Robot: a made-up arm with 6 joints.
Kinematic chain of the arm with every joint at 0, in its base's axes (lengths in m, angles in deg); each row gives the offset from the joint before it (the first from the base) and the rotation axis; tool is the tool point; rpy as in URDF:
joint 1: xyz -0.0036 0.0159 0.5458 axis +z
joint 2: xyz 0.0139 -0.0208 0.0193 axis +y
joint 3: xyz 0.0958 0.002 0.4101 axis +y
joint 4: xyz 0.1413 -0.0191 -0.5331 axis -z
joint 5: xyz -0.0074 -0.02 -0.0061 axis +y
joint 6: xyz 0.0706 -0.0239 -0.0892 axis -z
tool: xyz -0.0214 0.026 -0.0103 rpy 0 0 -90
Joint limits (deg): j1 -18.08..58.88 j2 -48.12..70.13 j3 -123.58..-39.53 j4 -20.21..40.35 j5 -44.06..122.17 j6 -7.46..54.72
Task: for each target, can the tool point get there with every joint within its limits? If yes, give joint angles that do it. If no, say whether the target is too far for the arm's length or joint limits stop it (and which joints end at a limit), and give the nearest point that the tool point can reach.
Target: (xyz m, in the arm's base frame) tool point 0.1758 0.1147 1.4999
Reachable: yes | joints 41.93 -29.70 -115.97 5.03 77.05 3.21
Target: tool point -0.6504 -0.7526 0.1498
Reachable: no: joint limits stop it (at a limit: joint 1, joint 2, joint 3, joint 4, joint 6) | nearest point 0.1188 -0.1220 0.1050 | short by 0.996 m
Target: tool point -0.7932 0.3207 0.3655
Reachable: no: joint limits stop it (at a limit: joint 1, joint 2, joint 3, joint 4, joint 5, joint 6) | nearest point 0.0540 0.1888 0.1218 | short by 0.891 m
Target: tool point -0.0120 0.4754 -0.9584
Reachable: no: too far | nearest point 0.2409 0.3513 -0.0681 | short by 0.934 m
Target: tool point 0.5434 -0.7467 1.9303
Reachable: no: too far | nearest point 0.4564 -0.2413 1.4900 | short by 0.676 m
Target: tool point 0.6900 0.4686 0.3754
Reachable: yes | joints 38.89 41.23 -67.94 21.67 -28.07 20.59
